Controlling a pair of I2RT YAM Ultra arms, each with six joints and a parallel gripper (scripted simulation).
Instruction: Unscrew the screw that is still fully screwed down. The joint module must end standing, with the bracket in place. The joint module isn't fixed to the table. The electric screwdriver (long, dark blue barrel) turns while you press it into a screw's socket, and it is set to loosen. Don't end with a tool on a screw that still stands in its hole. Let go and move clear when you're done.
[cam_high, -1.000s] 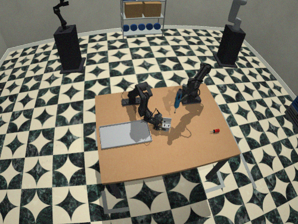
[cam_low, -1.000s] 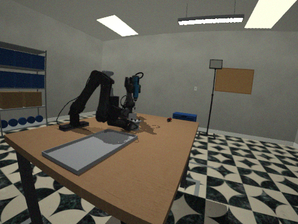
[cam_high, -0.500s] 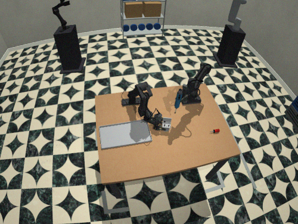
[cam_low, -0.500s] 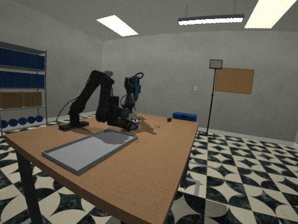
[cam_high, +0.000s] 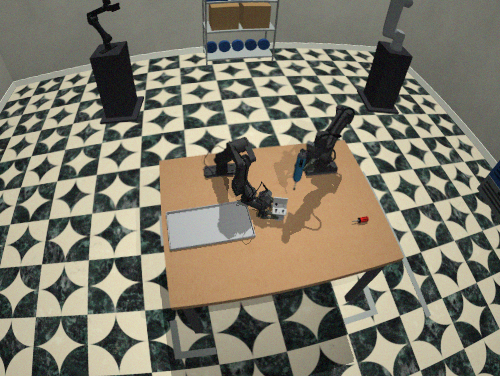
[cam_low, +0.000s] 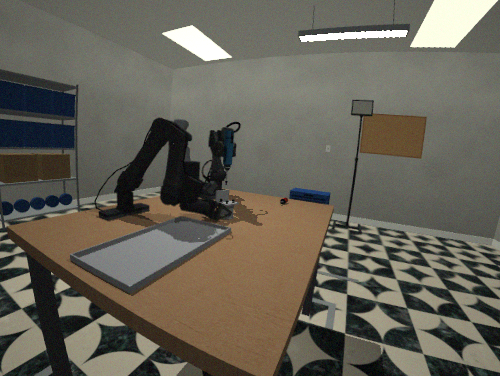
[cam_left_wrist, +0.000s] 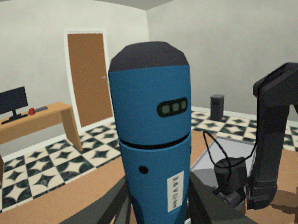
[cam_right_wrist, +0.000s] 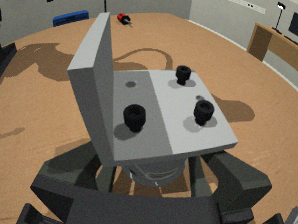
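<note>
My right hand is 50 mm below the grey l-shaped bracket. Also, from my right hand: red-handled screwdriver (60 mm ahead, 450 mm to the left, 10 mm below); screw (70 mm behind, 70 mm to the left, 110 mm above); grey tray (40 mm ahead, 350 mm to the right, 20 mm below).
</note>
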